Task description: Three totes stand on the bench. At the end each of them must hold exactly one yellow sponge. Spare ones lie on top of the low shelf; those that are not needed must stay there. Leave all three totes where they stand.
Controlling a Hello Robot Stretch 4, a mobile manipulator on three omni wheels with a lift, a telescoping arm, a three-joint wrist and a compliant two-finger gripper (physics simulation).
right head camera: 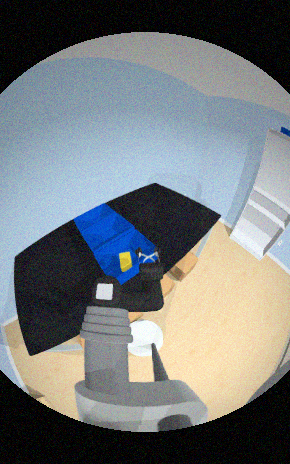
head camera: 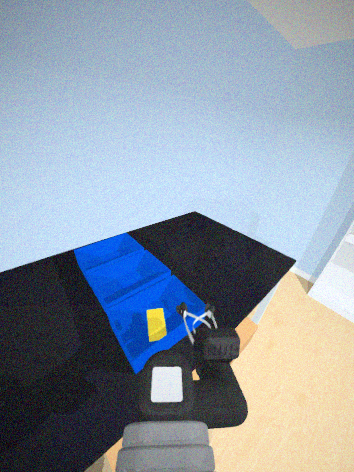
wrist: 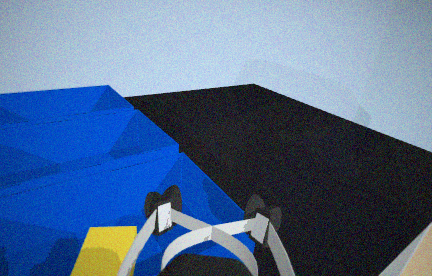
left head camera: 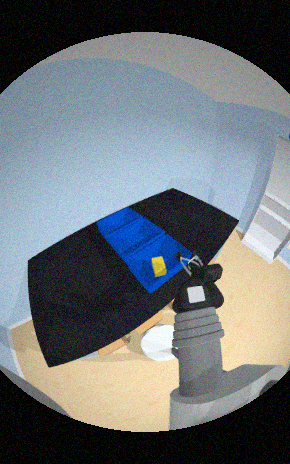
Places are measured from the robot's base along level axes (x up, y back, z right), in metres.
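Pixels of known places: gripper, between the fingertips: [right head camera: 147, 248] [head camera: 194, 305] [wrist: 213, 205] [left head camera: 185, 252]; robot's base, origin of its link: [right head camera: 142, 336] [left head camera: 161, 341].
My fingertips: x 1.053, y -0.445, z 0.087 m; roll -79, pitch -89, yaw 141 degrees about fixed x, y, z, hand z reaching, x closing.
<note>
Ahead of a thing's pixels: the offset from my fingertips to its top centre. "spot": to the spot under its first point. Level surfaces: height alone.
Three blue totes stand in a row on the black bench @(dx -0.166 m) [head camera: 220, 250] [left head camera: 65, 280] [right head camera: 50, 280] [wrist: 310, 150]. One yellow sponge @(dx -0.118, dy -0.023, dz -0.126 m) [head camera: 156, 325] [left head camera: 159, 266] [right head camera: 125, 261] [wrist: 107, 250] lies in the nearest tote @(dx -0.066, dy -0.038, dz -0.121 m) [head camera: 175, 295] [left head camera: 148, 248] [wrist: 75, 200]. No sponge shows in the middle tote @(dx -0.066, dy -0.217, dz -0.252 m) [head camera: 127, 275] [left head camera: 132, 235] [wrist: 90, 145] or the far tote @(dx -0.066, dy -0.388, dz -0.395 m) [head camera: 105, 250] [left head camera: 116, 220] [wrist: 60, 105]; walls hide parts of their floors. My gripper [head camera: 195, 308] [left head camera: 187, 257] [right head camera: 149, 252] [wrist: 213, 205] is open and empty, over the nearest tote's right side, right of the sponge. The low shelf does not show.
A white shelf unit [head camera: 325, 292] [left head camera: 256, 244] [right head camera: 247, 241] stands at the right by the wall. Wooden boxes @(spot: dx -0.810, dy -0.332, dz +0.528 m) [head camera: 246, 334] [right head camera: 185, 266] are under the bench's front edge. A white round disc [left head camera: 159, 343] [right head camera: 146, 338] is low beside my arm. The wall rises behind the bench.
</note>
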